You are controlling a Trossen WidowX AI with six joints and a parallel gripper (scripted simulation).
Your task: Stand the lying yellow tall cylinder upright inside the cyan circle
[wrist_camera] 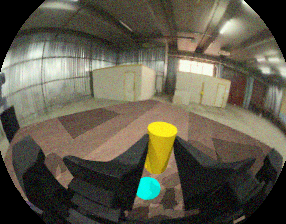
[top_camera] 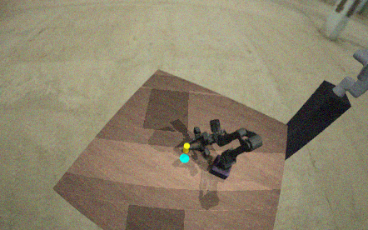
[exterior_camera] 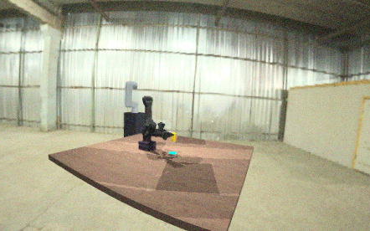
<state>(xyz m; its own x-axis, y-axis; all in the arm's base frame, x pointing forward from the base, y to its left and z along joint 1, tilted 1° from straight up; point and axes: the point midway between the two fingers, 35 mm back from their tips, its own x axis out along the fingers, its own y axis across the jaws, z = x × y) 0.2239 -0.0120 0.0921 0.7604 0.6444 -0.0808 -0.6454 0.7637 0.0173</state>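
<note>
Now: the cyan circle 160 mm below my gripper tip. From my gripper tip the other things lie so: yellow tall cylinder 20 mm below.
</note>
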